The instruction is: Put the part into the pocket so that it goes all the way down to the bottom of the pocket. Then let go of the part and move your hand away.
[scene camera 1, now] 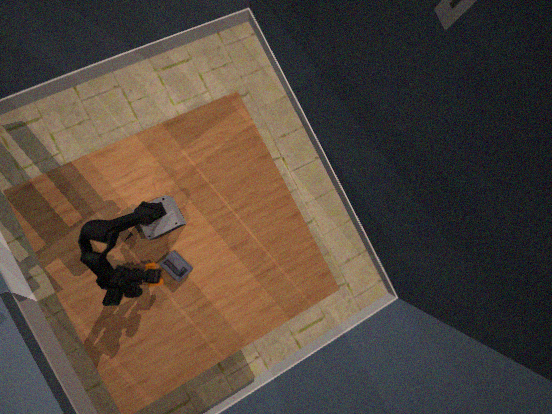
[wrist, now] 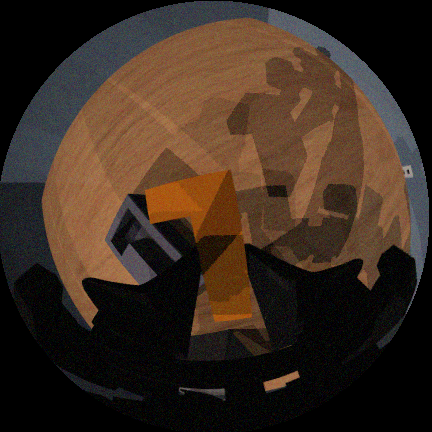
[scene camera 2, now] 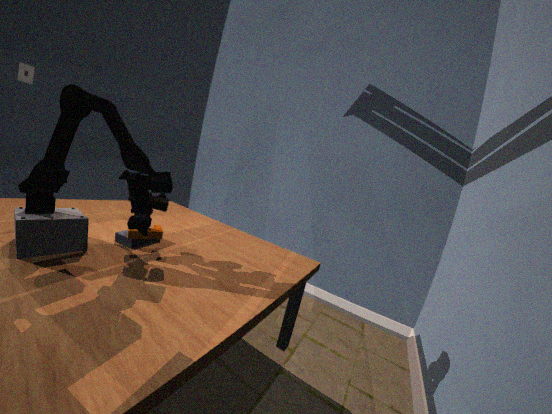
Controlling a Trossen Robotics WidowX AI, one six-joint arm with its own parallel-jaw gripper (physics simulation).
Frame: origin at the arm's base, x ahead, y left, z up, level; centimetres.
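Seen in the pictures: gripper, between the fingertips: [wrist: 221,249] [scene camera 2: 145,233]; arm's base, origin of its link: [scene camera 1: 157,210] [wrist: 201,395] [scene camera 2: 39,211].
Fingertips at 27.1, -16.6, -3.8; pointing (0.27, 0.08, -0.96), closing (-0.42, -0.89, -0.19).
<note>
Pixels of each thing's top centre, then the offset from my fingertips to it, as dx, dy, dz. "spot": a spot on its surface instead. Level surfaces: height alone.
- orange L-shaped part, a spot on its surface: [wrist: 172,200] spot: +4.6, +1.0, +1.7
- grey pocket block, centre of its top: [wrist: 143,258] [scene camera 2: 139,231] [scene camera 1: 175,267] +1.8, +10.2, -3.0
- wooden table, height of its surface: dz -6.6
The orange L-shaped part [scene camera 1: 156,283] [scene camera 2: 157,231] [wrist: 172,200] is between the two black fingers of my gripper [scene camera 1: 153,275] [scene camera 2: 143,232] [wrist: 221,249], which is shut on its long leg. The part is held a little above the table, beside the pocket block and outside the pocket. The grey pocket block [scene camera 1: 185,272] [scene camera 2: 123,238] [wrist: 134,262] rests on the table, left of the part in the wrist view. Its recess shows in scene camera 1; the left finger and the part's short leg hide some of the block in the wrist view.
The arm's grey base box [scene camera 1: 172,220] [scene camera 2: 50,237] stands on the wooden table [scene camera 1: 240,210] [scene camera 2: 215,260] [wrist: 150,75] near the pocket block. The table's edge shows in scene camera 2, right of the gripper. Dark arm shadows lie across the wood.
</note>
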